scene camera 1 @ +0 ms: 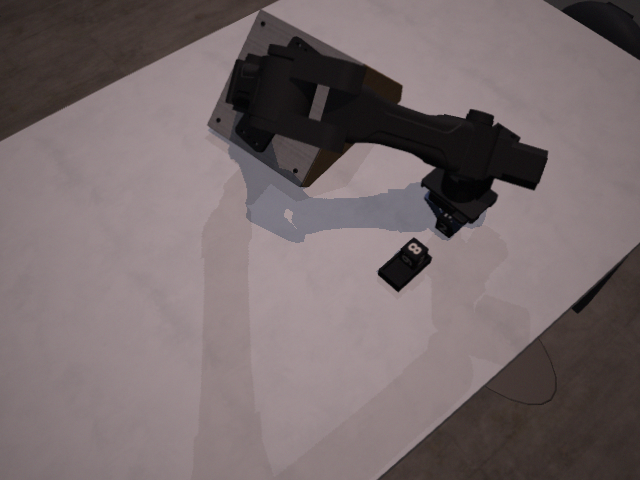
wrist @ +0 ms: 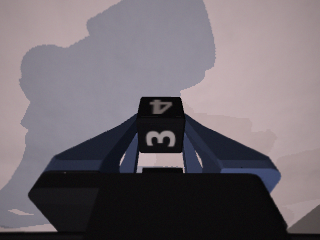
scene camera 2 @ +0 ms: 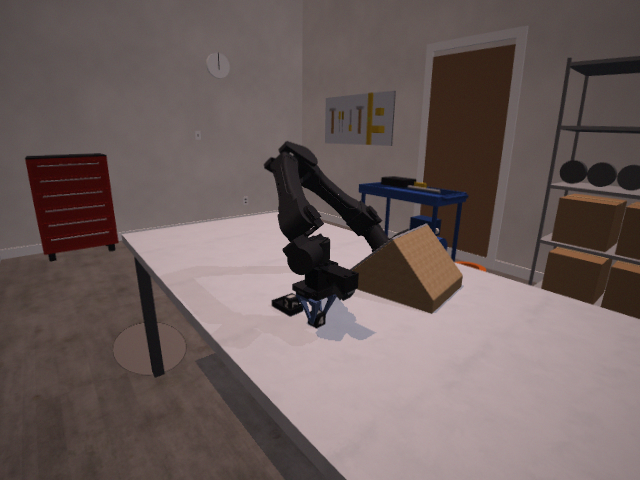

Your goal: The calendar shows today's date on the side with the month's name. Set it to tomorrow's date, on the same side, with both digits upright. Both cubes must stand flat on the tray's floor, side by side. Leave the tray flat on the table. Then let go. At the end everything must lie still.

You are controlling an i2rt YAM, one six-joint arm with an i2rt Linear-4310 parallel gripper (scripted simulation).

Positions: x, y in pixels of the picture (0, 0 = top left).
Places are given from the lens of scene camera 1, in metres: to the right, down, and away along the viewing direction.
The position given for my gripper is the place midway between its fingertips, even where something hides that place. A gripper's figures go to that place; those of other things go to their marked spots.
my gripper (scene camera 1: 448, 224): 0.21, -0.03, 0.96
black tray (scene camera 1: 397, 274): 0.12, 0.05, 0.91
